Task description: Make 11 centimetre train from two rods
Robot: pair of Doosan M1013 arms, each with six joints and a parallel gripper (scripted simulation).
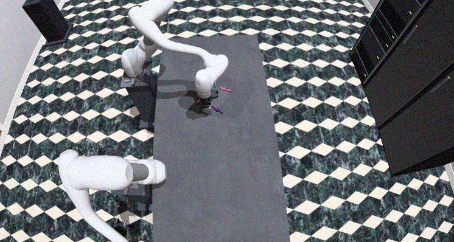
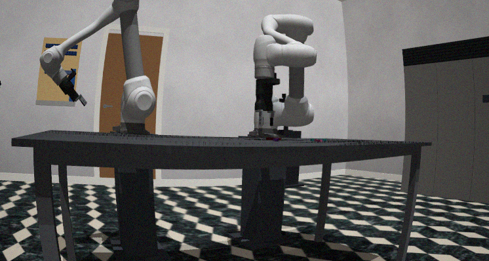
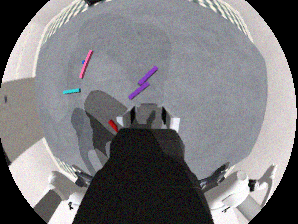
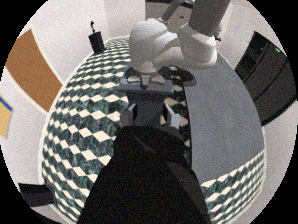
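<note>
Now: the pink rod 190 mm to the left of my left hand, 140 mm ahead of it and 80 mm below it. From my left hand the other things lie so: small blue rod (200 mm to the left, 150 mm ahead, 80 mm below); red rod (90 mm to the left, 80 mm below, 70 mm behind); turquoise rod (270 mm to the left, 80 mm below, 60 mm ahead).
</note>
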